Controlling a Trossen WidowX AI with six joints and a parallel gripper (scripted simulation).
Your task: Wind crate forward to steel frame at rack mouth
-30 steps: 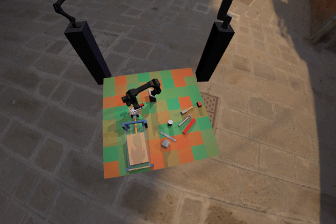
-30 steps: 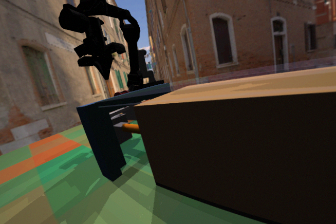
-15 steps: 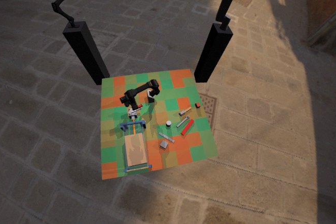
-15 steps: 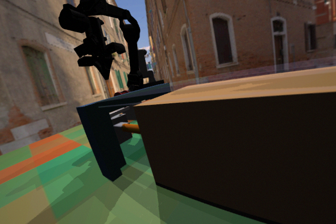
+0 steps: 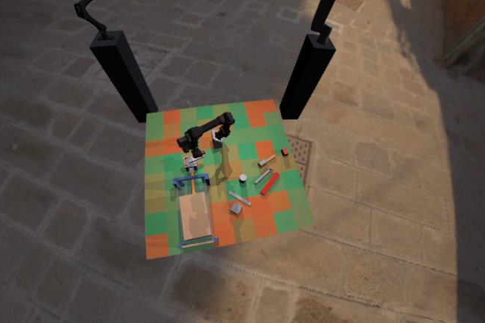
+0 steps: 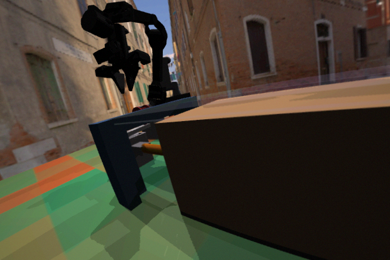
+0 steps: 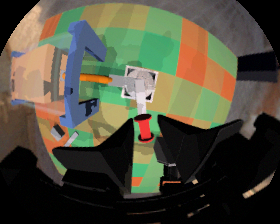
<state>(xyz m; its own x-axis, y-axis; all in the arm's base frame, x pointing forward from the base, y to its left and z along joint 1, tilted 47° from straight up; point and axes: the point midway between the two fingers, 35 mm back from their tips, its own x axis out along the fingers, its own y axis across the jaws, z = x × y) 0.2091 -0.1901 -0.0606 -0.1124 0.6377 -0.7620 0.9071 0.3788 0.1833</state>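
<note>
The red knob lies 2 cm behind my gripper tip, 4 cm to the left of it and 9 cm below it. The rest, counted from my gripper tip: grey winch 6 cm to the right, 19 cm below; grey winch handle 1 cm behind, 1 cm to the left, 12 cm below; round puck 17 cm ahead, 36 cm to the left, 18 cm below.
</note>
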